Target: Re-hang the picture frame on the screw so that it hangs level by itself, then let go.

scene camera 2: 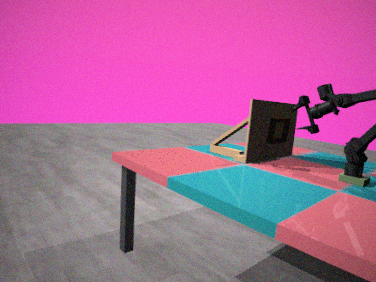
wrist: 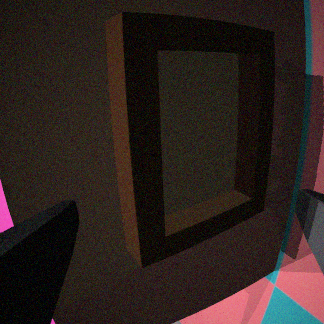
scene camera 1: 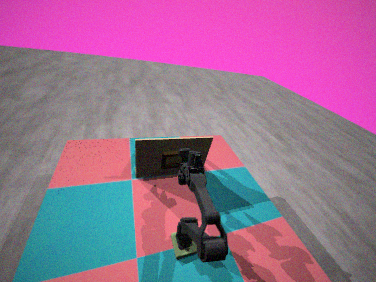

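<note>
The picture frame is a dark brown rectangle with a grey-green inside, against the front of the upright board, above the table top. It looks roughly upright; the dark shading and slanted wrist view leave its exact level unclear. The screw does not show. My gripper is open and empty, in front of the board's right part in the first scene view. In the second scene view its fingertips are apart from the frame. In the wrist view the fingers stand at the left and right edges.
A slanted wooden brace and a foot bar support the board from behind. The board stands on the red and teal checkered table. The arm's base stands on a green plate in front of the board.
</note>
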